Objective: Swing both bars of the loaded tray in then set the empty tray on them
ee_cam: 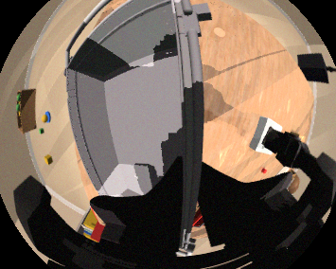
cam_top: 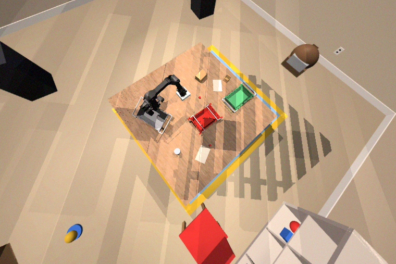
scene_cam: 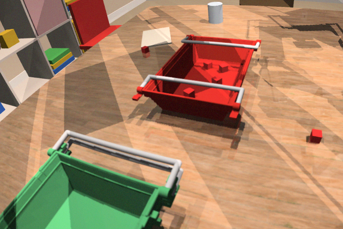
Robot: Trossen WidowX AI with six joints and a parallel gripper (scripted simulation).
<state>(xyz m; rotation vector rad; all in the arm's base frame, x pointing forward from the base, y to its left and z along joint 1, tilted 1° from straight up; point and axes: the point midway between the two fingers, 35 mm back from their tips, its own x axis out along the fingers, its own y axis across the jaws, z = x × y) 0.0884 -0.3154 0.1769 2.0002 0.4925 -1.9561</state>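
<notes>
Right now the grey tray is 40 mm ahead of my gripper tip and 70 mm to the right of it. Round my gripper tip: grey cylinder: 410 mm ahead, 30 mm to the right, 140 mm below.
</notes>
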